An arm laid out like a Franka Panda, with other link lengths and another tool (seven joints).
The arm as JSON. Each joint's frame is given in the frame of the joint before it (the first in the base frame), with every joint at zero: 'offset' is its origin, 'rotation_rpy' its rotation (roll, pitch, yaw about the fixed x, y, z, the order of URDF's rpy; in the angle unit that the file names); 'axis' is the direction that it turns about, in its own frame. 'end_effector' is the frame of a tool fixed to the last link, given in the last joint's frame.
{
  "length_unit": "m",
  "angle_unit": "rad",
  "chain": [
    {
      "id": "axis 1",
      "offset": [
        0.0,
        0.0,
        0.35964
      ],
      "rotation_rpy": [
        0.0,
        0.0,
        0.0
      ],
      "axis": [
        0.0,
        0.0,
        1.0
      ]
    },
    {
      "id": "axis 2",
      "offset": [
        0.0,
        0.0,
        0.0
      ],
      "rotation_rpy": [
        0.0,
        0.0,
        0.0
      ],
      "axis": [
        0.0,
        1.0,
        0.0
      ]
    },
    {
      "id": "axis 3",
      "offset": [
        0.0,
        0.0,
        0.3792
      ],
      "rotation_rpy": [
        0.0,
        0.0,
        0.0
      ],
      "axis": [
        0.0,
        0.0,
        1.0
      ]
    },
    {
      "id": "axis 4",
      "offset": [
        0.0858,
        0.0,
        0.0
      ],
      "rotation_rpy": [
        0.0,
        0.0,
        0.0
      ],
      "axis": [
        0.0,
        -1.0,
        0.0
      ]
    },
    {
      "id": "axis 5",
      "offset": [
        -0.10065,
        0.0,
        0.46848
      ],
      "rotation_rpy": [
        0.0,
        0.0,
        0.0
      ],
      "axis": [
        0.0,
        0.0,
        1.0
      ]
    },
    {
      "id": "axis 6",
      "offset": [
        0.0,
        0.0,
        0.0
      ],
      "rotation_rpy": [
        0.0,
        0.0,
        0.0
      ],
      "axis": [
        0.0,
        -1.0,
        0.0
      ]
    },
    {
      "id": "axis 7",
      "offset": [
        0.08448,
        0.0,
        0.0
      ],
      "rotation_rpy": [
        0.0,
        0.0,
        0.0
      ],
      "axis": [
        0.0,
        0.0,
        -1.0
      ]
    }
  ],
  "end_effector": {
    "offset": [
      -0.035,
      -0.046,
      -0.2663
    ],
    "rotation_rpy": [
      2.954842,
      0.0,
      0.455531
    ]
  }
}
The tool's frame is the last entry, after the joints.
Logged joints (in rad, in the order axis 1, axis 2, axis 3, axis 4, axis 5, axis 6, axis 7), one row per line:
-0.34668 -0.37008 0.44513 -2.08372 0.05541 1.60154 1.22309
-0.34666 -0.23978 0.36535 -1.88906 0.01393 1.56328 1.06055
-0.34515 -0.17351 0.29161 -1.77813 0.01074 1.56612 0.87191
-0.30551 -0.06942 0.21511 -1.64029 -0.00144 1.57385 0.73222
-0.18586 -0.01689 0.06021 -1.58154 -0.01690 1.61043 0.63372
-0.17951 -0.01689 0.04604 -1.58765 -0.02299 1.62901 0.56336
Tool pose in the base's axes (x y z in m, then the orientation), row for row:
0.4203 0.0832 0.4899 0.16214 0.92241 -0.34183 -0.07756
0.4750 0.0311 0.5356 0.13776 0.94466 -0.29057 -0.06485
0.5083 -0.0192 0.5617 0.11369 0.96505 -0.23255 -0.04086
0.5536 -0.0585 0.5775 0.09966 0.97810 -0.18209 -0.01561
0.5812 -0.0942 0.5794 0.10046 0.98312 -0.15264 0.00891
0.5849 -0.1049 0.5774 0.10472 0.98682 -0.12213 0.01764
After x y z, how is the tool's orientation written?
As a quaternion, w x y z.
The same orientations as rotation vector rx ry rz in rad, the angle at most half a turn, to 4 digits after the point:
2.6322 -0.9755 -0.2213
2.7327 -0.8406 -0.1876
2.8302 -0.6820 -0.1198
2.8919 -0.5384 -0.0462
2.9054 -0.4511 0.0263
2.9091 -0.3600 0.0520

